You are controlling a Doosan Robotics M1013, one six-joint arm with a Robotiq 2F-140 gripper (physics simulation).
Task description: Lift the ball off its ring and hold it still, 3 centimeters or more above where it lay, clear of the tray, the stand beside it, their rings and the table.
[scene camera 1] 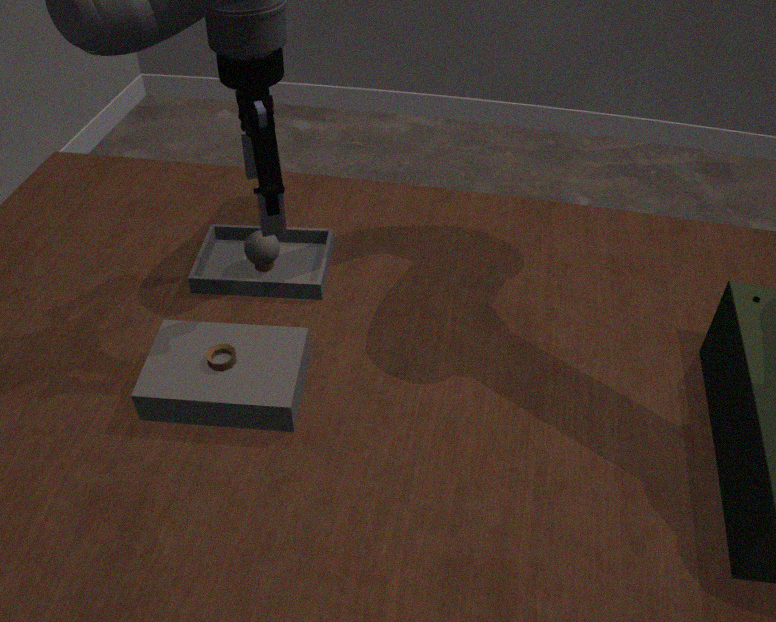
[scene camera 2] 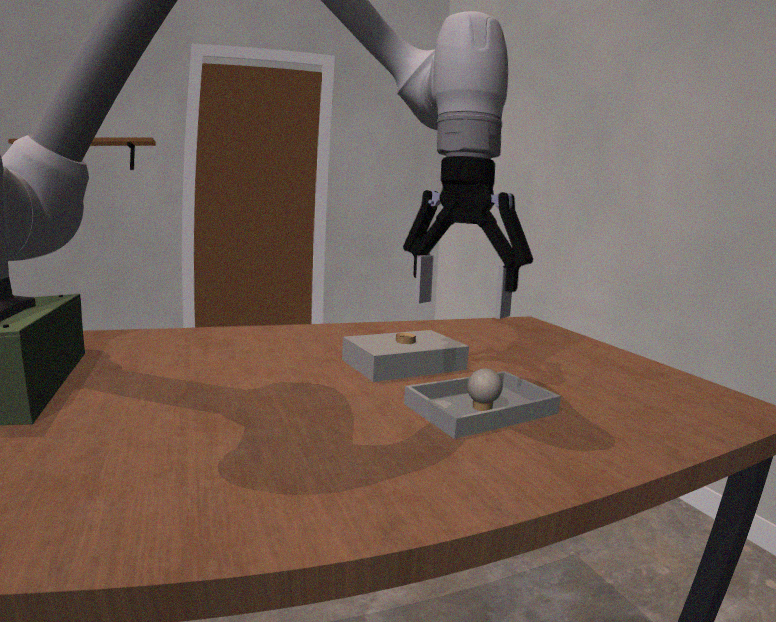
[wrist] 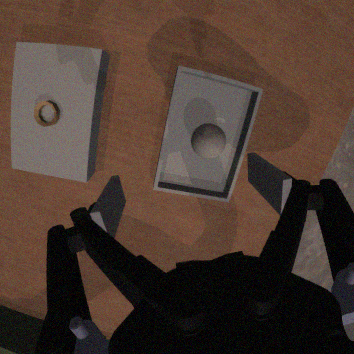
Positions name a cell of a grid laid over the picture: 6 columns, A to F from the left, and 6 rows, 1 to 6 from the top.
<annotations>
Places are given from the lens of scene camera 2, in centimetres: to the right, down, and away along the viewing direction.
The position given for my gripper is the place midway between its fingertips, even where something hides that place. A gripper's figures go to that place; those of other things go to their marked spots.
my gripper (scene camera 2: D3): 10, 0, 71
pale grey ball (scene camera 2: D4): 13, 10, 68
</annotations>
